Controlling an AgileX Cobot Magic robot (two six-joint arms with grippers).
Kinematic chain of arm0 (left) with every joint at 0, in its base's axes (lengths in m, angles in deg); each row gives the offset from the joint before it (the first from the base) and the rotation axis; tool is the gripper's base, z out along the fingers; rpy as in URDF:
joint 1: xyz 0 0 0.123 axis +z
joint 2: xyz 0 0 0 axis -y
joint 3: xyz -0.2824 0 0.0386 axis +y
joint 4: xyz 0.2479 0 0.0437 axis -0.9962 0 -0.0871
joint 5: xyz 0 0 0 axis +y
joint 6: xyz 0.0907 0 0.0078 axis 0.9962 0 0.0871
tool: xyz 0 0 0 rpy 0 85 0
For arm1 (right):
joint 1: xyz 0 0 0.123 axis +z
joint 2: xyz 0 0 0 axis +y
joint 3: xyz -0.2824 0 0.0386 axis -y
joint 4: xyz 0.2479 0 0.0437 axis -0.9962 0 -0.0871
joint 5: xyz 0 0 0 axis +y
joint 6: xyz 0.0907 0 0.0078 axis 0.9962 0 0.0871
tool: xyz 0 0 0 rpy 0 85 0
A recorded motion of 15 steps. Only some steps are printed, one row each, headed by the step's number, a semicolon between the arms.
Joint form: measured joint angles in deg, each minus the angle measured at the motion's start. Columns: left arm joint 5, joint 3, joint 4, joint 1, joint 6, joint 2; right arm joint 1, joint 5, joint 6, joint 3, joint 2, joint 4.
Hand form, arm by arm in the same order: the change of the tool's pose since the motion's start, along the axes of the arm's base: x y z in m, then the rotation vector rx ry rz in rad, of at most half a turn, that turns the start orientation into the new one. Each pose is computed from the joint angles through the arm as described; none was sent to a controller.
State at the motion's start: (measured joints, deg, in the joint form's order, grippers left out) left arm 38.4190 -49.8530 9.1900 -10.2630 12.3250 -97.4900; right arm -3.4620 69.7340 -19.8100 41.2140 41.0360 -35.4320
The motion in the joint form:
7: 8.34 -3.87 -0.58 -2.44 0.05 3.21; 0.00 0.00 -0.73 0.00 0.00 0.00
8: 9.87 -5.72 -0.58 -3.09 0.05 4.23; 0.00 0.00 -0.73 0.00 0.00 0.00
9: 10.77 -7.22 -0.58 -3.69 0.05 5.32; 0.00 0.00 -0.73 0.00 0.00 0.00
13: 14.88 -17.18 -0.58 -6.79 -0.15 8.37; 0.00 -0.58 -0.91 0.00 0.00 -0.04
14: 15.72 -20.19 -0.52 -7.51 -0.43 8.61; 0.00 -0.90 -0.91 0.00 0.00 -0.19
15: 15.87 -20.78 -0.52 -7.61 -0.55 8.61; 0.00 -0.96 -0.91 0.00 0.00 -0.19
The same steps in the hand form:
7: -0.0031 -0.0128 0.0293 -0.0021 0.0210 -0.0673; 0.0000 0.0000 0.0000 -0.0057 -0.0066 0.0093
8: -0.0009 -0.0170 0.0417 -0.0087 -0.0018 -0.0820; 0.0000 0.0000 0.0000 -0.0057 -0.0066 0.0093
9: 0.0005 -0.0206 0.0533 -0.0157 -0.0306 -0.0946; 0.0000 0.0000 0.0000 -0.0057 -0.0066 0.0093
13: 0.0115 -0.0413 0.1134 -0.0563 -0.1810 -0.1554; 0.0008 -0.0002 0.0004 -0.0064 -0.0165 0.0058
14: 0.0148 -0.0467 0.1290 -0.0698 -0.2206 -0.1650; 0.0013 -0.0001 0.0007 -0.0038 -0.0212 0.0027
15: 0.0156 -0.0475 0.1318 -0.0723 -0.2277 -0.1652; 0.0014 -0.0002 0.0007 -0.0039 -0.0221 0.0021

